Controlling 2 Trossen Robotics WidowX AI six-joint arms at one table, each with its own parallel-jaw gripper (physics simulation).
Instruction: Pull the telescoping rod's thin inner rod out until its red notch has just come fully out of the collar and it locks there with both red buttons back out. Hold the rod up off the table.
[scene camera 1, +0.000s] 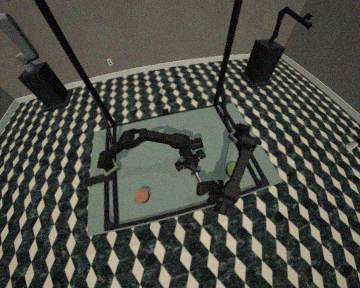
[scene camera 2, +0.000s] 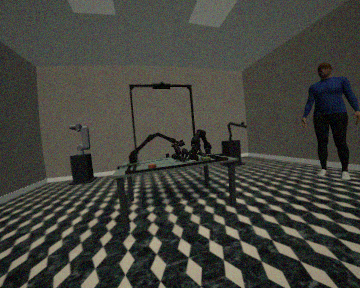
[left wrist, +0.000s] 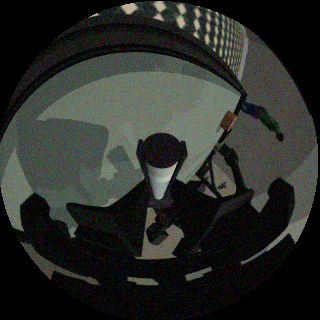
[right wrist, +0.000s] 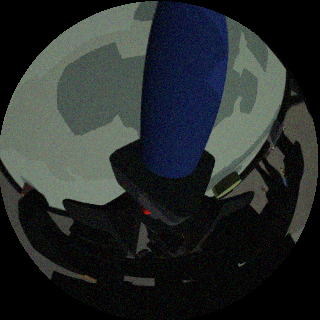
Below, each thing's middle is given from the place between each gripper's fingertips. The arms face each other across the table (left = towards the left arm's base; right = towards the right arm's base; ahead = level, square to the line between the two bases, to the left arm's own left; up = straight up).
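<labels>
Telescoping rod (right wrist: 166, 170): 5 cm behind my right hand, 2 cm above it and 1 cm to the right of it. Thin pale inner rod (left wrist: 161, 155): 4 cm behind my right hand, 2 cm above it, 1 cm to the right of it.
Measured from my left hand, the thin pale inner rod is 1 cm to the right and 14 cm behind; the telescoping rod is 15 cm behind, 1 cm below and 1 cm to the right.
</labels>
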